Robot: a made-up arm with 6 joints. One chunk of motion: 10 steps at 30 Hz.
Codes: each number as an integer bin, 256 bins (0 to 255) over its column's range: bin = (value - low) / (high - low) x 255, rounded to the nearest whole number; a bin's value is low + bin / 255 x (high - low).
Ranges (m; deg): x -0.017..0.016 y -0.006..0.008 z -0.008..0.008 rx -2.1..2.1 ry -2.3..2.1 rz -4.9..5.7
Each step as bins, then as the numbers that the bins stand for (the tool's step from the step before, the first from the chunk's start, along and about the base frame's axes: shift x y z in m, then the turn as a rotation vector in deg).
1 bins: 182 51 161 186 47 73
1 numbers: 0.00655 -0.00320 0.00210 0.964 -1.489 -1.865
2 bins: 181 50 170 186 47 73
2 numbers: 0.00642 -0.00325 0.00267 0.964 -1.489 -1.865
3 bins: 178 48 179 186 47 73
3 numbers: 0.00604 -0.00336 0.00323 0.964 -1.489 -1.865
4 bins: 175 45 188 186 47 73
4 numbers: 0.00565 -0.00353 0.00380 0.964 -1.489 -1.865
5 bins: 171 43 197 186 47 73
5 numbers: 0.00513 -0.00364 0.00436 0.964 -1.489 -1.865
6 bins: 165 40 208 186 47 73
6 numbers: 0.00435 -0.00380 0.00505 0.964 -1.489 -1.865
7 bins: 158 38 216 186 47 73
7 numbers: 0.00345 -0.00391 0.00555 0.964 -1.489 -1.865
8 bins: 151 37 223 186 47 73
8 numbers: 0.00254 -0.00397 0.00599 0.964 -1.489 -1.865
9 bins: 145 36 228 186 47 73
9 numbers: 0.00176 -0.00402 0.00631 0.964 -1.489 -1.865
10 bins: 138 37 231 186 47 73
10 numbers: 0.00086 -0.00397 0.00649 0.964 -1.489 -1.865
